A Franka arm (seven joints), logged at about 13 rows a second.
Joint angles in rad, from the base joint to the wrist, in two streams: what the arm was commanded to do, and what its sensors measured. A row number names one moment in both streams.
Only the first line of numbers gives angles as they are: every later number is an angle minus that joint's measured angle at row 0.
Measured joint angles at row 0:
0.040, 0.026, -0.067, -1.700, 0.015, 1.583, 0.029
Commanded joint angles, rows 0 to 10:
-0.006, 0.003, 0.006, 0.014, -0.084, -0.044, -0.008
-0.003, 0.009, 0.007, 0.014, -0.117, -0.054, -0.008
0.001, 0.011, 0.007, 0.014, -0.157, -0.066, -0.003
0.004, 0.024, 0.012, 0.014, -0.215, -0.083, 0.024
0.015, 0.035, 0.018, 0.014, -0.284, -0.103, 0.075
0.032, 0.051, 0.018, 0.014, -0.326, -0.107, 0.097
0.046, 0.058, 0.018, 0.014, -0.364, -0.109, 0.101
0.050, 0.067, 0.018, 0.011, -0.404, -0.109, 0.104
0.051, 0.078, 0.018, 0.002, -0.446, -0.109, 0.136
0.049, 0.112, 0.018, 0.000, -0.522, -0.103, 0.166
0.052, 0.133, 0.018, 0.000, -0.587, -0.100, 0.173
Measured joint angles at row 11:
0.048, 0.094, 0.017, -0.004, -0.490, -0.092, 0.136
